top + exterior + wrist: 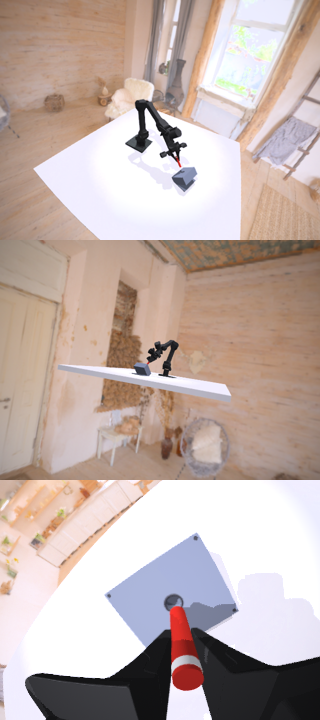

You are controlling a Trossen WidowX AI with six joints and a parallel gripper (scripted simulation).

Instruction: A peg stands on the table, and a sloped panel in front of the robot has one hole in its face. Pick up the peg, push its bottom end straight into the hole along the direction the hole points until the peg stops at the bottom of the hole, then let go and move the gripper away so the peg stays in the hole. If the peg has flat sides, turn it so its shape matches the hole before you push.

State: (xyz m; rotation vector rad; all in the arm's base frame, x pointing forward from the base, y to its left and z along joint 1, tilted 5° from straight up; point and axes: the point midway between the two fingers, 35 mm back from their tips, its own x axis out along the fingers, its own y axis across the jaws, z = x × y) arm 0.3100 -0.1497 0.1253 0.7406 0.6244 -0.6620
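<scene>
Right now my gripper tip is 8 cm above the grey sloped panel, 7 cm short of it and 4 cm to the left of it. The rest, counted from my gripper tip: red peg (1 cm to the left, 1 cm behind, 1 cm above).
</scene>
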